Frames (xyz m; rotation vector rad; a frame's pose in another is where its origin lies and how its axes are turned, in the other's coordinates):
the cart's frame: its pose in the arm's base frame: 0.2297 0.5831 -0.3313 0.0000 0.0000 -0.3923
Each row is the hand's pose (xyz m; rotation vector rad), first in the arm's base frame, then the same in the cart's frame.
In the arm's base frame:
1: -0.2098 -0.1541 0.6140 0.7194 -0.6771 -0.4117
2: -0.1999 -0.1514 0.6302 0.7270 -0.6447 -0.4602
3: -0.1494 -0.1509 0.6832 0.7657 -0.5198 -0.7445
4: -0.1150 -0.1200 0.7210 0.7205 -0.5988 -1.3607
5: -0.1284 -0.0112 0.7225 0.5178 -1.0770 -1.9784
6: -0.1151 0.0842 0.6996 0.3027 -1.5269 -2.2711
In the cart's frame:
1: -0.1243 -0.8492 0.9453 0.8311 -0.5199 -0.0516
2: -0.1162 -0.8429 0.9615 0.8309 -0.4861 -0.0990
3: -0.0697 -0.8232 1.0145 0.8365 -0.3539 -0.3802
4: -0.0497 -0.7815 1.0523 0.7910 -0.4293 -0.9970
5: -0.1037 -0.6861 1.0538 0.6731 -0.8960 -1.6336
6: -0.1279 -0.5928 1.0309 0.5496 -1.3300 -1.9618

